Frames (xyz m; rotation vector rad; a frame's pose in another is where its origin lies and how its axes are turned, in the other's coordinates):
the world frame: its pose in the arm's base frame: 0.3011 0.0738 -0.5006 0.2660 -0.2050 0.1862
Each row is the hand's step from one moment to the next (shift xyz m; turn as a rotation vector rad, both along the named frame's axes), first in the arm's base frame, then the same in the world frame.
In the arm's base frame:
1: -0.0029 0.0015 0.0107 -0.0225 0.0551 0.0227
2: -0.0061 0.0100 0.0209 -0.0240 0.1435 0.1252
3: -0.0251 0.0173 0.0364 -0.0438 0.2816 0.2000
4: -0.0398 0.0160 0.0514 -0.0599 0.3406 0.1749
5: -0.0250 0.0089 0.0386 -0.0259 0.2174 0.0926
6: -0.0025 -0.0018 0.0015 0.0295 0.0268 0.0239
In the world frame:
1: -0.0002 0.0046 0.0102 -0.0080 0.0624 0.0100
2: 0.0004 0.0158 0.0180 0.0272 0.1712 0.0825
3: -0.0133 0.0304 0.0340 0.0463 0.3242 0.1182
4: -0.0243 0.0358 0.0511 0.0343 0.3775 0.0809
5: -0.0140 0.0229 0.0384 0.0295 0.2338 0.0315
6: -0.0023 -0.0008 0.0024 0.0379 0.0250 0.0099

